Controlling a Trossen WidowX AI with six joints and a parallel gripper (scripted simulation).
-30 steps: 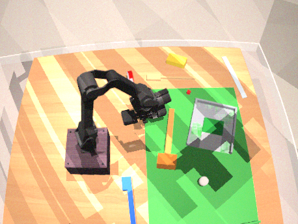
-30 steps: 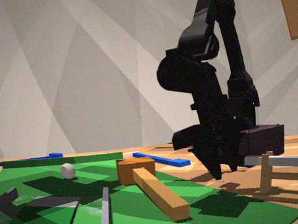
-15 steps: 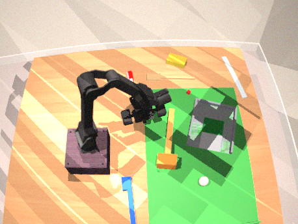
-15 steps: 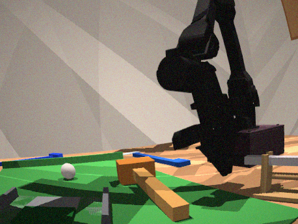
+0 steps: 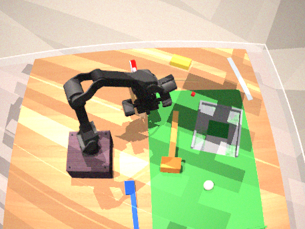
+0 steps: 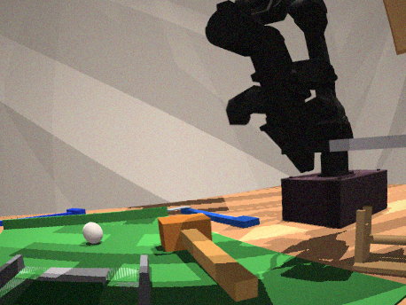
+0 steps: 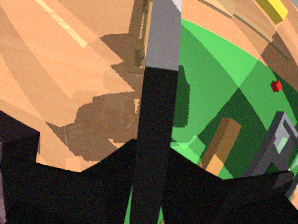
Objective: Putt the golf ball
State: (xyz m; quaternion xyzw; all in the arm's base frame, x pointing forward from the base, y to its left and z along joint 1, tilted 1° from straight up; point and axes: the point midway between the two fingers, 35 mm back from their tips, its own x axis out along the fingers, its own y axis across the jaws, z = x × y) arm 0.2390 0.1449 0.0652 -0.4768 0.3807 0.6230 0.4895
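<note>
My gripper tip is 11 cm to the right of the red putter, 3 cm below it and 3 cm past it. Also, from my gripper tip: small red cube 23 cm ahead, 15 cm to the left, 11 cm below; then wooden rack 13 cm to the left, 9 cm below, 3 cm behind; then white golf ball 31 cm to the right, 24 cm ahead, 10 cm below.
</note>
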